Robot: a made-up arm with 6 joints. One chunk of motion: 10 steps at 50 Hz.
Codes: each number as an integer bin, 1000 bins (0 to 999) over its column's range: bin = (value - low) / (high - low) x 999, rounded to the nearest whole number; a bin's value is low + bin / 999 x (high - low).
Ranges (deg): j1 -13..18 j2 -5..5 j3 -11..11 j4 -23..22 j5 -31..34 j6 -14..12
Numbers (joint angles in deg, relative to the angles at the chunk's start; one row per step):
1: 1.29 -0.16 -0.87 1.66 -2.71 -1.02
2: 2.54 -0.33 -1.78 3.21 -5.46 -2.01
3: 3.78 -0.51 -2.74 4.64 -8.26 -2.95
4: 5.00 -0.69 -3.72 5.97 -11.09 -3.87
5: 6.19 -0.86 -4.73 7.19 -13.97 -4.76
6: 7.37 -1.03 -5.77 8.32 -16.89 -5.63
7: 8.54 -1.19 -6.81 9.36 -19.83 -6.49
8: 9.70 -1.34 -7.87 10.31 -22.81 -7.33
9: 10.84 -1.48 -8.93 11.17 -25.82 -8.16
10: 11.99 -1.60 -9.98 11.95 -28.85 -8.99
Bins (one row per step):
1: 461 484 460 547 435 499
2: 501 467 419 582 393 461
3: 541 449 375 614 349 425
4: 580 431 331 643 306 389
5: 618 414 285 670 262 355
6: 656 397 237 695 217 322
7: 694 381 190 718 172 289
8: 732 366 142 739 126 256
9: 768 352 94 759 80 224
10: 805 340 46 776 33 192

